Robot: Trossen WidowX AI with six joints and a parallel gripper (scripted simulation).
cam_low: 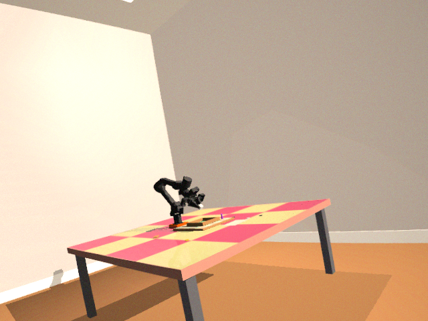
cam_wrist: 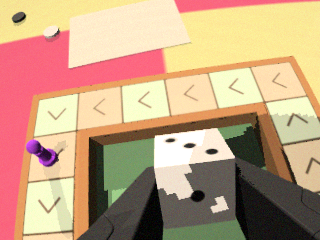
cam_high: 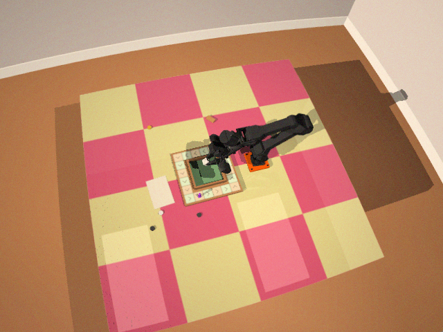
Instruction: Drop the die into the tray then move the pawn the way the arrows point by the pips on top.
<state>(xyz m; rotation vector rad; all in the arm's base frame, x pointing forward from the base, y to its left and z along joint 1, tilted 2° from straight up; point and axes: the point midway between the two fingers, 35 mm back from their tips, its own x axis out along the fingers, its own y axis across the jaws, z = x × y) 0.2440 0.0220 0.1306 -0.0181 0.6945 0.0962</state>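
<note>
The white die lies 20 mm below my gripper tip. Also, from my gripper tip: pale card (230 mm ahead, 70 mm to the left, 120 mm below); then green dice tray (110 mm below); then purple pawn (50 mm ahead, 120 mm to the left, 90 mm below).
</note>
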